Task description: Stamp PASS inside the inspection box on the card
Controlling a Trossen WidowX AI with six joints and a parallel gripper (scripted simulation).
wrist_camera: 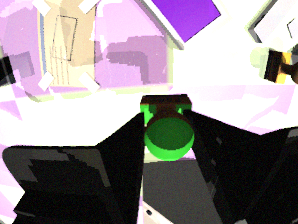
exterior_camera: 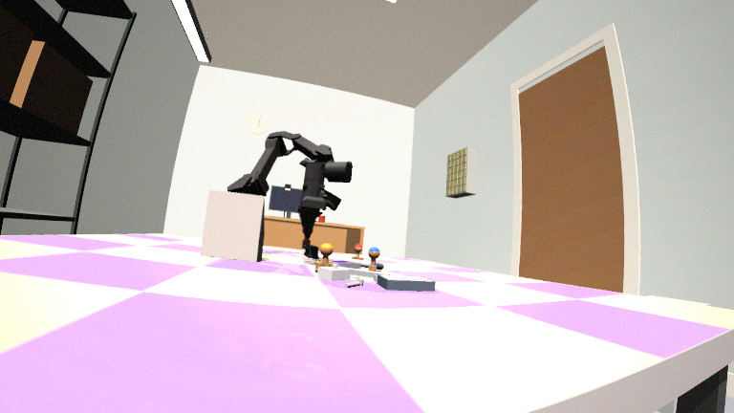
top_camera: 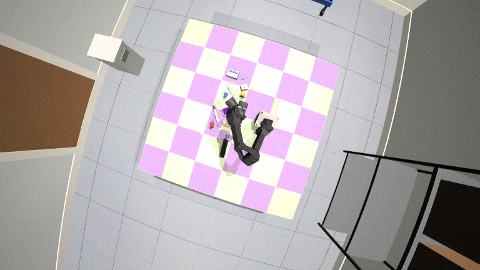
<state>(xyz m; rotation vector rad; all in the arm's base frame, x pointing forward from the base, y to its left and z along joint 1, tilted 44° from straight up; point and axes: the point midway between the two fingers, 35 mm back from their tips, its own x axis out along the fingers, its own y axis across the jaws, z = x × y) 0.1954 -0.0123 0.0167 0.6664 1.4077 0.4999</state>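
The purple ink pad is 100 mm ahead of my gripper tip, 70 mm below it and 30 mm to the right of it. Also, from my gripper tip: orange-knobbed stamp: 160 mm to the right, 50 mm below, 20 mm ahead; then white card: 90 mm to the left, 70 mm below, 70 mm ahead; then green-knobbed stamp: 10 mm below.
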